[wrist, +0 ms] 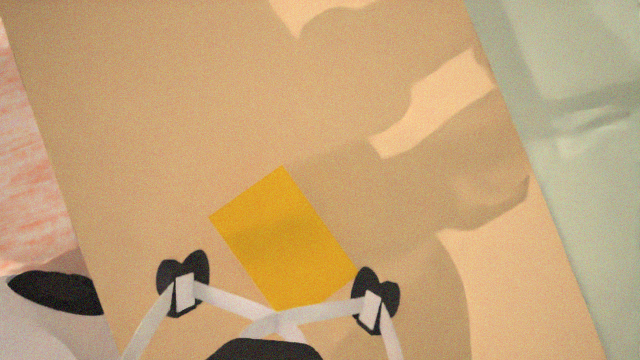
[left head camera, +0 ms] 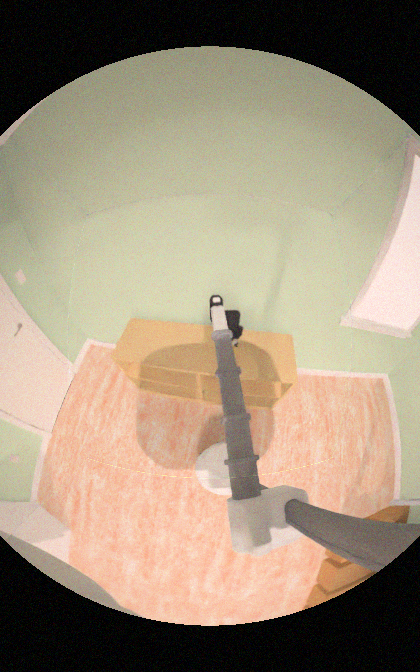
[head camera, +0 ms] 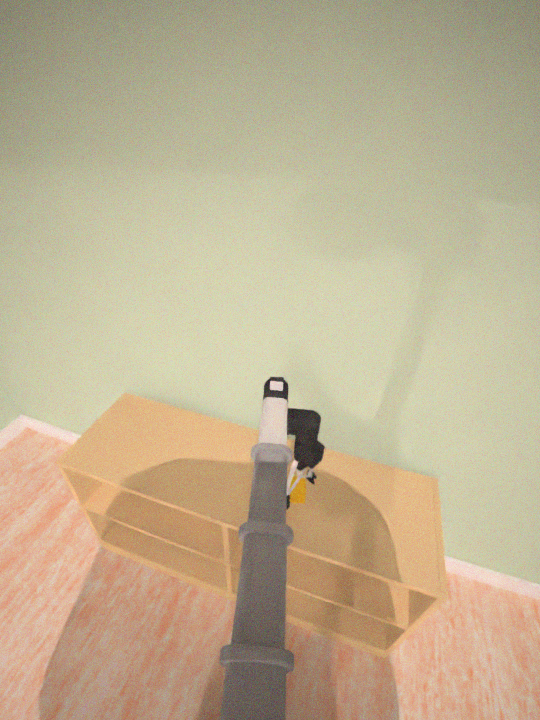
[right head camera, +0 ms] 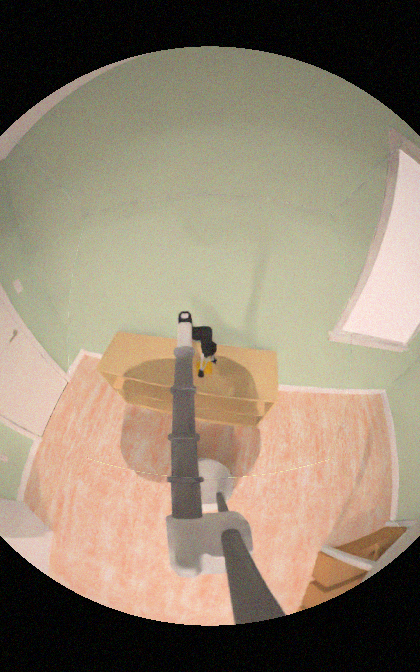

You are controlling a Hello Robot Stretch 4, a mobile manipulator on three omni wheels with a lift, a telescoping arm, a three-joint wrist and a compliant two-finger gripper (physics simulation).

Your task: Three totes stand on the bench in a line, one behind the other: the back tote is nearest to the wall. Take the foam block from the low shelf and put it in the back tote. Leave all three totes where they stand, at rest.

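Places are measured from the robot's base along level axes (x right, y ahead, z up), in millimetres.
Pixels of known places: gripper, fingertip midpoint: point(wrist: 282, 280) point(head camera: 296, 494).
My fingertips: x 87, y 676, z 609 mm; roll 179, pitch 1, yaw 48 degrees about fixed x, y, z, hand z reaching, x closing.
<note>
Behind a point stands the place of what it marks.
The yellow foam block point(head camera: 298, 496) {x 91, y 664, z 618 mm} point(right head camera: 207, 370) point(wrist: 282, 235) {x 60, y 697, z 628 mm} lies flat on the top board of the low wooden shelf point(head camera: 145, 430) {x -463, y 897, z 583 mm} point(left head camera: 155, 334) point(right head camera: 142, 347) point(wrist: 150, 110) {x -80, y 663, z 583 mm}. My gripper point(head camera: 299, 489) {x 87, y 676, z 609 mm} point(right head camera: 207, 367) point(wrist: 282, 280) {x 87, y 676, z 609 mm} is open and empty above the block's near end. In the wrist view the block is turned askew to the fingers: its long sides run from upper left to lower right, and its right corner meets the right fingertip in the picture. The left fingertip is off to the block's left. In the left head view the arm hides the block. The totes and bench do not show.
The green wall point(head camera: 261, 290) {x -63, y 998, z 1115 mm} point(wrist: 575, 150) {x 153, y 941, z 576 mm} rises right behind the shelf. My telescoping arm point(head camera: 261, 581) {x -1, y 279, z 1027 mm} point(left head camera: 235, 425) point(right head camera: 185, 425) reaches over the shelf's front edge. A brown wooden piece point(left head camera: 345, 575) point(right head camera: 345, 570) stands at the lower right of both side head views.
</note>
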